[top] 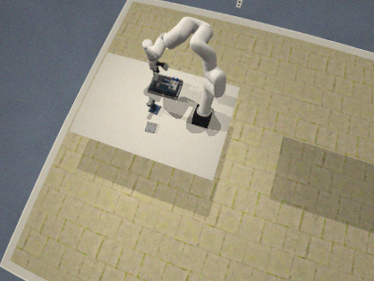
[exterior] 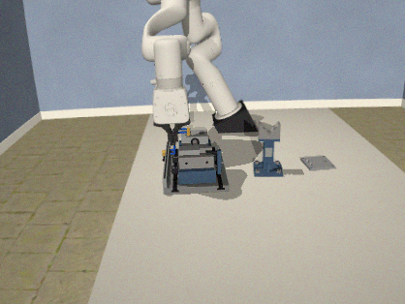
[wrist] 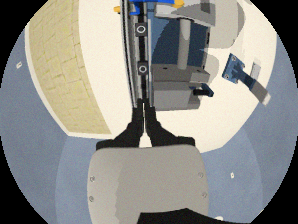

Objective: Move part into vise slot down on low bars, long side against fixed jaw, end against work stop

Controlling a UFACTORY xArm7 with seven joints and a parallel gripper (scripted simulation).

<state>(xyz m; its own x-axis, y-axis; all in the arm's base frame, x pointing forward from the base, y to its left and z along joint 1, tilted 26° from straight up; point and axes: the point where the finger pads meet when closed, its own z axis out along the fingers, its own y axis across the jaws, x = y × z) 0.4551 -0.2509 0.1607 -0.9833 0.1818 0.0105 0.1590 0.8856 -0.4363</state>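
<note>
Right now the part is 60 mm below my hand, 40 mm to the left of it and 10 mm ahead of it. Round my hand: V-block post 300 mm to the left, 90 mm below; air cylinder 150 mm behind, 90 mm to the left, 70 mm below; infeed plate 480 mm to the left, 140 mm below, 10 mm ahead.
</note>
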